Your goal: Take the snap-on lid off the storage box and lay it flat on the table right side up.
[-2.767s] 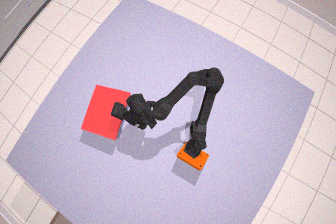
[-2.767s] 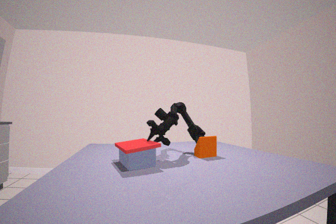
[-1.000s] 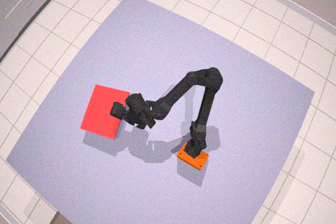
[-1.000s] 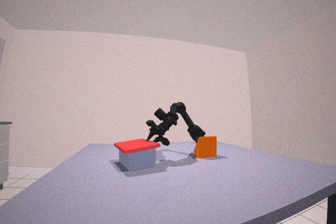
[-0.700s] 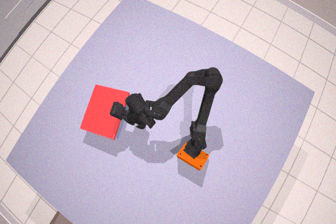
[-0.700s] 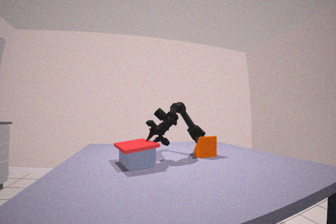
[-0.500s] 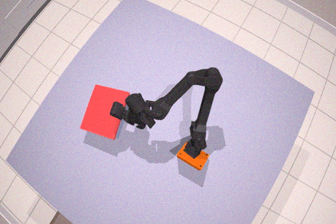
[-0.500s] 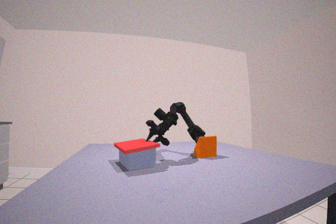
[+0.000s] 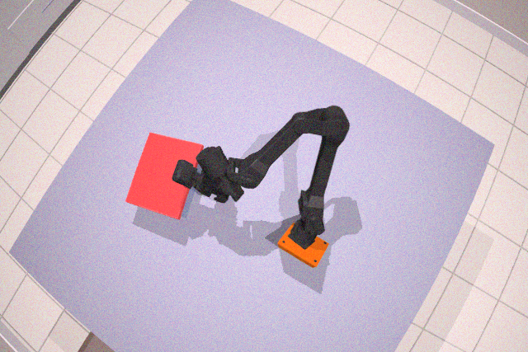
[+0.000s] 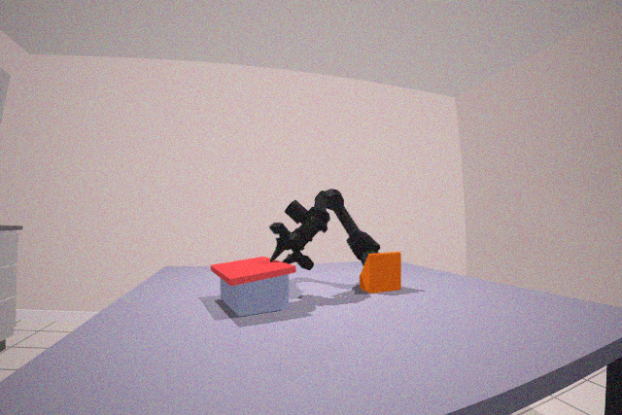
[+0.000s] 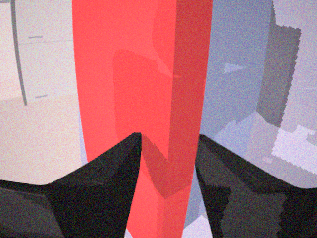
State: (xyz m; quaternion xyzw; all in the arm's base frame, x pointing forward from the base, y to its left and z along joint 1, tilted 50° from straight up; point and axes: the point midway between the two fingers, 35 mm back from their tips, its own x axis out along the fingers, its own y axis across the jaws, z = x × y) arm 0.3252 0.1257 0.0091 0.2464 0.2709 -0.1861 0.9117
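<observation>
Right now my gripper tip is 7 cm short of the red lid and 3 cm to the right of it. From my gripper tip the other things lie so: grey-blue storage box: 6 cm ahead, 3 cm to the left, 6 cm below.
</observation>
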